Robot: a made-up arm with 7 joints. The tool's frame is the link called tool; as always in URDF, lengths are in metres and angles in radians.
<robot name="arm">
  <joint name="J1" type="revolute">
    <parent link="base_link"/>
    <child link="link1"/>
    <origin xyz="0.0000 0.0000 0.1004"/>
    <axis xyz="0 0 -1"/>
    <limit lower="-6.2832" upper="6.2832" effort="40" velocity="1.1"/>
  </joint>
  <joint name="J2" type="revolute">
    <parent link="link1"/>
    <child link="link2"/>
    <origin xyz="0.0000 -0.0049 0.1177"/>
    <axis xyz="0 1 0"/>
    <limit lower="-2.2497" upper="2.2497" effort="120" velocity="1.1"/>
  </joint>
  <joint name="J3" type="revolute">
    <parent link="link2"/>
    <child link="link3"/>
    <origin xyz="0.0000 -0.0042 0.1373"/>
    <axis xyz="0 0 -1"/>
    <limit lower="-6.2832" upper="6.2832" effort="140" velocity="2.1"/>
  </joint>
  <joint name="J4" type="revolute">
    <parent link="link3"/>
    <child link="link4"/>
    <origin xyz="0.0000 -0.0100 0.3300"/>
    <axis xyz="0 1 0"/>
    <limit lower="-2.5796" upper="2.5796" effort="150" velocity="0.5"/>
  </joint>
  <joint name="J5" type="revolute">
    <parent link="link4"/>
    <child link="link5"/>
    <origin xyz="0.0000 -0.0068 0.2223"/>
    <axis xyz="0 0 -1"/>
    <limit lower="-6.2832" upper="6.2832" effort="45" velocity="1.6"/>
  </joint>
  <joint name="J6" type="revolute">
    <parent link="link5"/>
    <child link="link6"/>
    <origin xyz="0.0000 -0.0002 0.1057"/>
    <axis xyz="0 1 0"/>
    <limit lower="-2.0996" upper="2.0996" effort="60" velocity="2.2"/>
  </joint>
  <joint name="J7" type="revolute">
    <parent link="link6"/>
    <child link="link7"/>
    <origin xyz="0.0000 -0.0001 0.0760"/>
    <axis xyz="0 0 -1"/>
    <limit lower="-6.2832" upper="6.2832" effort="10" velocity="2.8"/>
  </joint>
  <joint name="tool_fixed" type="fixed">
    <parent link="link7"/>
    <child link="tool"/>
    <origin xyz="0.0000 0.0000 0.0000" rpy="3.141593 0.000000 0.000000"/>
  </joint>
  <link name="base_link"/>
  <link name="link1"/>
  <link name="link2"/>
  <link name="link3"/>
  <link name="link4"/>
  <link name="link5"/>
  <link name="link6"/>
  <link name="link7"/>
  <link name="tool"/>
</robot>
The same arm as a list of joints. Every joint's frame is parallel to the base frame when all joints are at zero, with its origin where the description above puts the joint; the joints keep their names.
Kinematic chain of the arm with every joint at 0, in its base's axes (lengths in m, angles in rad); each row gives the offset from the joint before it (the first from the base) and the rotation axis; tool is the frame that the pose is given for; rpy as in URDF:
J1: xyz 0.0000 0.0000 0.1004 axis -z
J2: xyz 0.0000 -0.0049 0.1177 axis +y
J3: xyz 0.0000 -0.0042 0.1373 axis -z
J4: xyz 0.0000 -0.0100 0.3300 axis +y
J5: xyz 0.0000 -0.0068 0.2223 axis -z
J6: xyz 0.0000 -0.0002 0.1057 axis +y
J7: xyz 0.0000 -0.0001 0.0760 axis -z
tool: xyz 0.0000 0.0000 0.0000 rpy -3.1416 0.0000 0.0000
Joint limits (rad, base to tool): -6.2832..6.2832 -2.2497..2.2497 -6.2832..6.2832 -2.5796..2.5796 -6.2832..6.2832 -2.0996..2.0996 -6.2832..6.2832

